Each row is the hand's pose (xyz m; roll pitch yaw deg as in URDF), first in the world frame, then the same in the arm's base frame.
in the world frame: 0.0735 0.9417 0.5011 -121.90 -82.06 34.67
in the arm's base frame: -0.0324 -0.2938 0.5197 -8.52 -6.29 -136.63
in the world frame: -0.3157 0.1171 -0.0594 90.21 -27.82 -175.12
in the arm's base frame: 0.0725 0.4451 -0.2475 0.24 -6.59 153.74
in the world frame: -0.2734 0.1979 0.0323 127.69 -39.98 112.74
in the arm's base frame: 0.0349 0.3478 -0.1711 -32.74 -51.54 -158.82
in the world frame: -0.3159 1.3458 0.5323 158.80 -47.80 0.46
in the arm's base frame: -0.2182 -0.0486 0.9901 -120.89 4.54 -102.39
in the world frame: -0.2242 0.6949 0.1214 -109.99 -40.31 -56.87
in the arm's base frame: 0.0667 0.1970 0.3122 -79.15 41.98 -120.88
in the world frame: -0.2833 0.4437 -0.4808 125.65 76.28 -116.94
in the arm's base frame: 0.4807 0.6282 0.0442 -15.44 13.89 44.65
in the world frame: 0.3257 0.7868 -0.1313 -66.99 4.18 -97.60
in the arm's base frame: 0.5983 -0.1053 0.2869 -159.78 71.71 122.12
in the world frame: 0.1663 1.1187 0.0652 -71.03 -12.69 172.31
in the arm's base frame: 0.3993 -0.1328 0.6527 -162.03 -18.61 138.43
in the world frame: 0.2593 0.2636 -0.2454 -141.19 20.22 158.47
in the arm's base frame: 0.5729 0.0770 -0.2204 144.34 -28.75 100.96
